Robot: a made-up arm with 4 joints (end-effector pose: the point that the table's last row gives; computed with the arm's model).
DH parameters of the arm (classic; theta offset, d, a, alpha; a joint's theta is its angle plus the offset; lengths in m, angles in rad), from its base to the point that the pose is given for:
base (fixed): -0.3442 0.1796 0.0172 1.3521
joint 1: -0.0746 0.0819 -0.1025 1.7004
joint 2: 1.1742 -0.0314 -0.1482 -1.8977
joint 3: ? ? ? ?
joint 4: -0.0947 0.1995 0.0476 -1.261
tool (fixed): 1.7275 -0.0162 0 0
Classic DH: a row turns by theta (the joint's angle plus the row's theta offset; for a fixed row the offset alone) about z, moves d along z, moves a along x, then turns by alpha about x.
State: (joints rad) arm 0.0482 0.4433 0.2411 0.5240
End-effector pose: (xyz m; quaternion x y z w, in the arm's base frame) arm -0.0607 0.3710 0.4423 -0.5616 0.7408 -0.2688 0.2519
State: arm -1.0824 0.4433 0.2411 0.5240
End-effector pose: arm 0.3257 0.2307 0.4349 0.4760 -0.8623 -0.1509 0.0841
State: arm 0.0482 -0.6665 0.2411 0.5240
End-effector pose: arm -0.4336 0.1804 0.4771 -0.8693 0.3528 -0.0529 0.3421
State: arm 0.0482 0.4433 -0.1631 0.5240
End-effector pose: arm -0.0703 0.2808 0.5214 -0.4353 0.7906 -0.1972 0.3829
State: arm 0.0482 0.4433 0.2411 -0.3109
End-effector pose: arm -0.0986 0.3854 0.4444 -0.5251 0.4901 -0.5256 0.4559
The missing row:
joint 3: 1.5038 0.204 0.1785 -1.5866
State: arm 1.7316 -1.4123 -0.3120 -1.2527
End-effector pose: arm -0.3796 -0.3001 -0.0844 -0.4806 -0.6168 -0.0400 0.6221
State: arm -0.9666 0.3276 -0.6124 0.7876
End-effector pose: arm 0.2740 0.0067 0.5268 -0.1266 0.9497 0.2709 0.0927
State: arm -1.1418 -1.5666 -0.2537 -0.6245
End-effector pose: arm 0.1081 -0.3292 0.6358 -0.1962 0.5115 0.3846 0.7430
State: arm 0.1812 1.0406 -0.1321 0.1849
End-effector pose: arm 0.0454 0.2537 0.5116 -0.1877 0.7544 -0.4940 0.3894
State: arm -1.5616 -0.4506 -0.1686 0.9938
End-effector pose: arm 0.3907 -0.0576 0.5173 0.2869 -0.6429 -0.7094 0.0319
